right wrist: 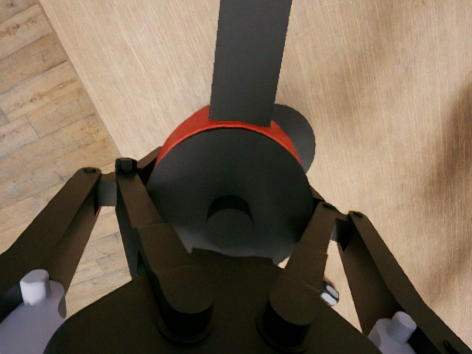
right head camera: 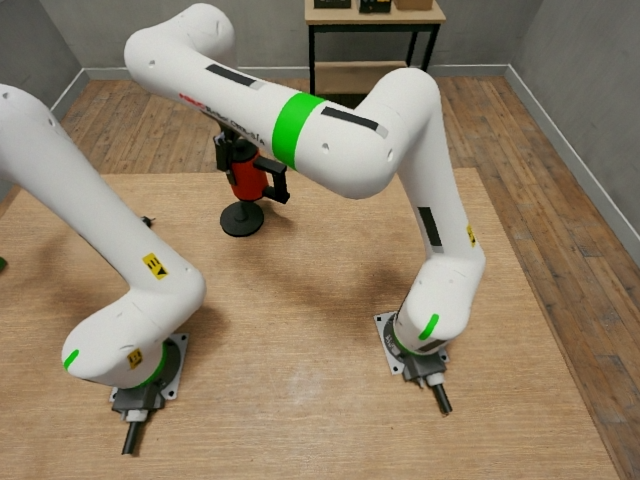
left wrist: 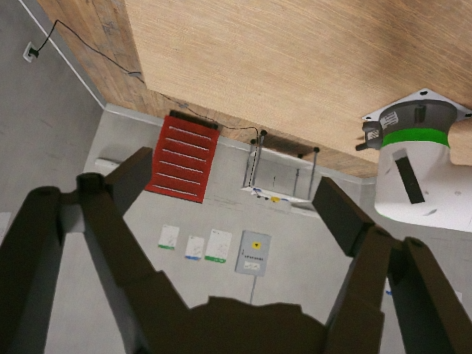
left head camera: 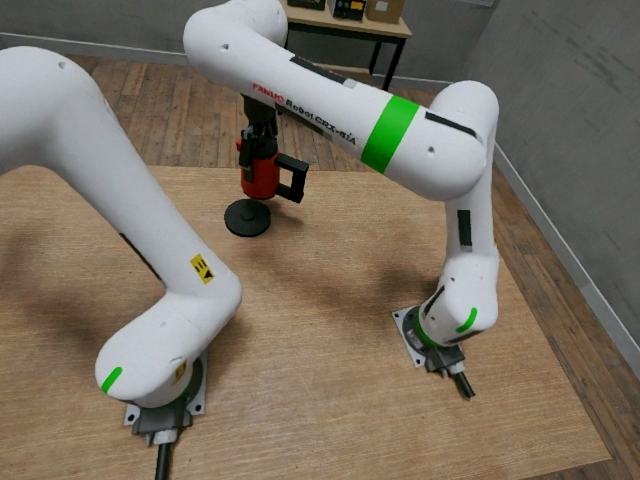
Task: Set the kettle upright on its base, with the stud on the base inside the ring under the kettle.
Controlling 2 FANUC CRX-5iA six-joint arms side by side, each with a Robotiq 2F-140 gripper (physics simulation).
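The red kettle, with black lid and handle, hangs upright or nearly so above the table, its handle toward the picture's right in both head views. The round black base lies flat below and slightly nearer than the kettle in the head views. Its stud shows just in front of the kettle's bottom edge. The ring under the kettle is hidden. My right gripper is shut on the kettle from above. My left gripper is open and empty, away from both.
My right arm's forearm spans above and behind the kettle. My left arm stands at the picture's left. A small dark object lies partly behind it. A side table stands behind.
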